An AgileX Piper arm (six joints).
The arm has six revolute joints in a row. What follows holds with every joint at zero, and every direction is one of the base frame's. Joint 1 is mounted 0.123 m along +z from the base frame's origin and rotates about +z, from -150 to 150 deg. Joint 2 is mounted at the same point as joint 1 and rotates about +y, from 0 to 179.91 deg. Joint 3 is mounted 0.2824 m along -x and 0.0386 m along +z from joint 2 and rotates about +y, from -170 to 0 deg. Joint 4 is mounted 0.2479 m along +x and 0.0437 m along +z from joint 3 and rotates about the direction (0.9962, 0, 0.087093), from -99.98 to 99.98 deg. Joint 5 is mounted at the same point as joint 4 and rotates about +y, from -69.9 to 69.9 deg. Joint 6 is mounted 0.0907 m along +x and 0.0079 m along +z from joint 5 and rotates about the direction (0.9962, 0, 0.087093), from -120 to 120 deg. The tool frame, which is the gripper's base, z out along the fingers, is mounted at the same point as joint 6; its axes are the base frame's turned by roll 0, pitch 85 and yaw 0 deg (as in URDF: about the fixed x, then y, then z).
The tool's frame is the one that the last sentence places.
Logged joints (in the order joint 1, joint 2, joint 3, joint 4, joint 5, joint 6), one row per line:
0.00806 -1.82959 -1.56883 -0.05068 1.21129 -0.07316
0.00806 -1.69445 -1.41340 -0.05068 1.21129 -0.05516
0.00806 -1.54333 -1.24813 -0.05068 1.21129 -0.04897
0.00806 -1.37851 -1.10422 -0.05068 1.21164 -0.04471
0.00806 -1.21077 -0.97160 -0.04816 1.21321 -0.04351
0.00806 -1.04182 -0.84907 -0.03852 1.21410 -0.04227
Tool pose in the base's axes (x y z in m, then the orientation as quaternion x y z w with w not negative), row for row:
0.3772 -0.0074 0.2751 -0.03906 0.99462 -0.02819 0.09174
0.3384 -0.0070 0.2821 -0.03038 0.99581 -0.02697 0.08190
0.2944 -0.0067 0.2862 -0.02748 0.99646 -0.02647 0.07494
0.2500 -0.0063 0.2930 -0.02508 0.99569 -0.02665 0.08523
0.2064 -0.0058 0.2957 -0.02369 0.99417 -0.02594 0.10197
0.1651 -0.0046 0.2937 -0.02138 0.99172 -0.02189 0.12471
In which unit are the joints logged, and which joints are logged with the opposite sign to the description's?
The joints are logged in radians. Opposite sign: joint 1, joint 2.
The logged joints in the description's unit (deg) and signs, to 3 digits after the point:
-0.462 104.828 -89.887 -2.904 69.402 -4.192
-0.462 97.085 -80.982 -2.904 69.402 -3.160
-0.462 88.426 -71.513 -2.904 69.402 -2.806
-0.462 78.983 -63.267 -2.904 69.422 -2.562
-0.462 69.372 -55.669 -2.759 69.512 -2.493
-0.462 59.692 -48.648 -2.207 69.563 -2.422

